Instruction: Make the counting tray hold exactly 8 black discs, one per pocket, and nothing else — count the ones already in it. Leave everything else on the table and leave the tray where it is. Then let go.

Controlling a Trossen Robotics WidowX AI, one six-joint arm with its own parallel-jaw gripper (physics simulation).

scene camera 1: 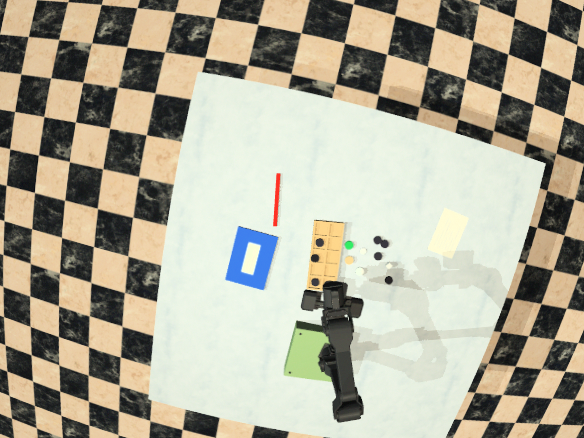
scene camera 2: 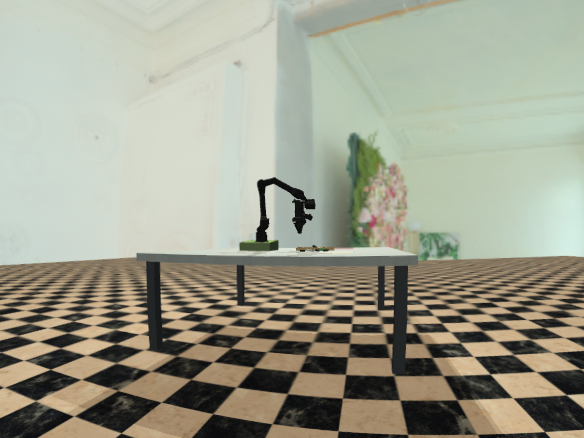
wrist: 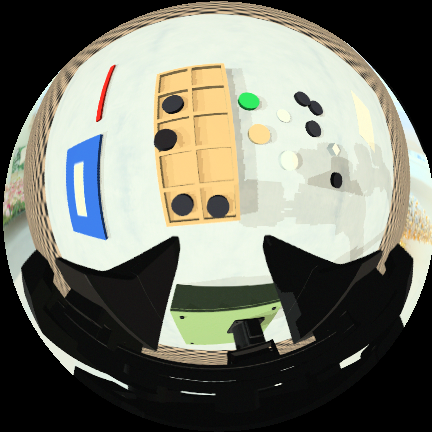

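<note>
The tan counting tray [scene camera 1: 323,229] [wrist: 215,165] has two columns of five pockets. In the wrist view, black discs lie in the left column's second pocket [wrist: 173,104] and in both pockets of the row nearest the gripper, left [wrist: 182,204] and right [wrist: 218,205]. Another black disc [scene camera 1: 315,258] [wrist: 165,139], at the left column's middle pocket, overlaps the outer wall. Several loose black discs [scene camera 1: 377,256] [wrist: 313,128] lie right of the tray. My gripper [scene camera 1: 332,303] [scene camera 2: 299,232] [wrist: 221,241] is open and empty, above the table by the tray's near end. The arm hides the tray's near right corner in scene camera 1.
Between the tray and loose black discs lie a green disc [scene camera 1: 349,245] [wrist: 249,101], a tan disc [scene camera 1: 349,260] [wrist: 259,134] and pale pieces [wrist: 289,160]. A blue block [scene camera 1: 232,267] [wrist: 90,220] and red bar [scene camera 1: 277,200] [wrist: 105,94] lie left; a cream card [scene camera 1: 448,233] lies far right.
</note>
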